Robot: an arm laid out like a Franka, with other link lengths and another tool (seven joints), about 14 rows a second.
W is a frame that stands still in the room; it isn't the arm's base.
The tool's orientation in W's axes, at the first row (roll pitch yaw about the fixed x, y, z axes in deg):
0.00 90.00 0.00
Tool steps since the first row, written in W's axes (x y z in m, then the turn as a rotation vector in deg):
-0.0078 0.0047 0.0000 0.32 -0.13 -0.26
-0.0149 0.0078 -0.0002 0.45 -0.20 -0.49
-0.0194 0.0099 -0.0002 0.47 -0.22 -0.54
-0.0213 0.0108 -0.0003 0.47 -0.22 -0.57
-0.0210 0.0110 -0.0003 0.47 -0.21 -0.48
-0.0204 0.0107 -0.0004 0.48 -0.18 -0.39
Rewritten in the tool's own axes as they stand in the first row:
0.0000 0.0047 -0.0078 0.26 -0.13 0.32
0.0002 0.0078 -0.0149 0.49 -0.20 0.45
0.0002 0.0099 -0.0194 0.54 -0.22 0.47
0.0003 0.0108 -0.0213 0.57 -0.22 0.47
0.0003 0.0110 -0.0210 0.48 -0.21 0.47
0.0004 0.0107 -0.0204 0.39 -0.18 0.48

